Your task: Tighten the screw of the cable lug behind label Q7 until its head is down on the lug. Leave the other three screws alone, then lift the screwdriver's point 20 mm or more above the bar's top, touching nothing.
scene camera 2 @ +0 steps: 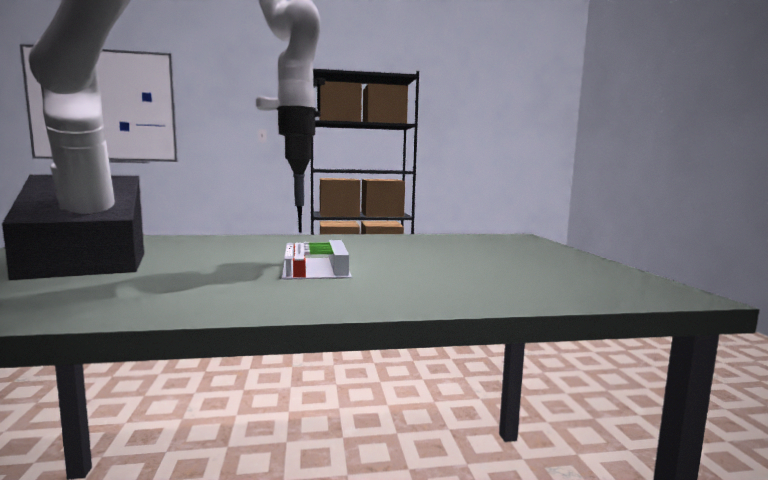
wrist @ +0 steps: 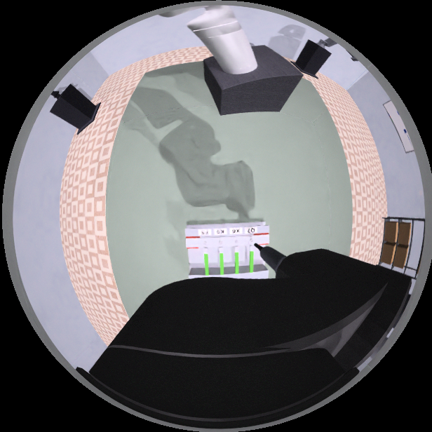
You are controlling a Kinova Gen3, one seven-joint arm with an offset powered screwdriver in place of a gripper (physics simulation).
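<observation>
The screwdriver is upright. In the scene view a gap of wall and table shows between its point and the bar, so it touches nothing. The bar is pale with red at its end and edges. Label Q7 is at the right end of the label row in the wrist view, upside down. The Q7 screw is small beside the driver's point; how far its head is down cannot be told. The other three screws are in line to its left. Green cables run from the lugs. The tool has no fingers.
A grey block stands at the cables' far end on the white base plate. The fixture is on the green table. The robot's dark pedestal stands on the same table. A shelf rack is behind.
</observation>
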